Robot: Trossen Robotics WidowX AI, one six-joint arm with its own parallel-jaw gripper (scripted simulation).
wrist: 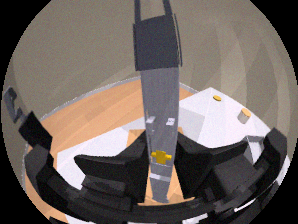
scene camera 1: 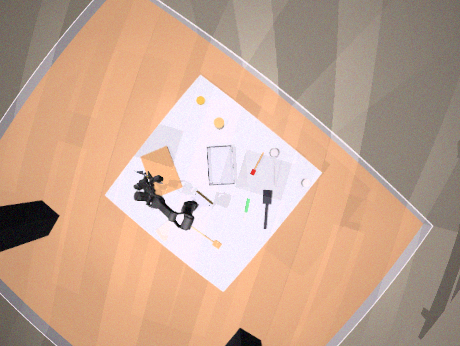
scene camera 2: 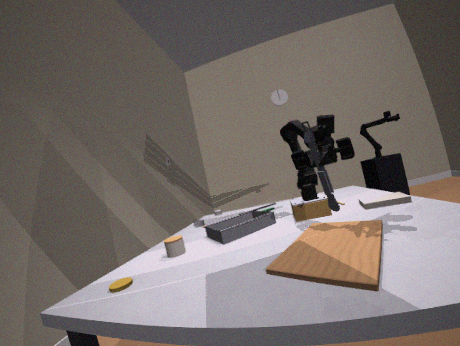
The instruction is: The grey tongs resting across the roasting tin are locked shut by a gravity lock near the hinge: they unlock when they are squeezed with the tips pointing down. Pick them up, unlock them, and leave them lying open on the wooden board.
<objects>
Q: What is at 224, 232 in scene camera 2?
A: A roasting tin.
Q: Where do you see a wooden board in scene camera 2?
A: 348, 254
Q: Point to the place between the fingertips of my gripper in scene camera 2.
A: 316, 165
</objects>
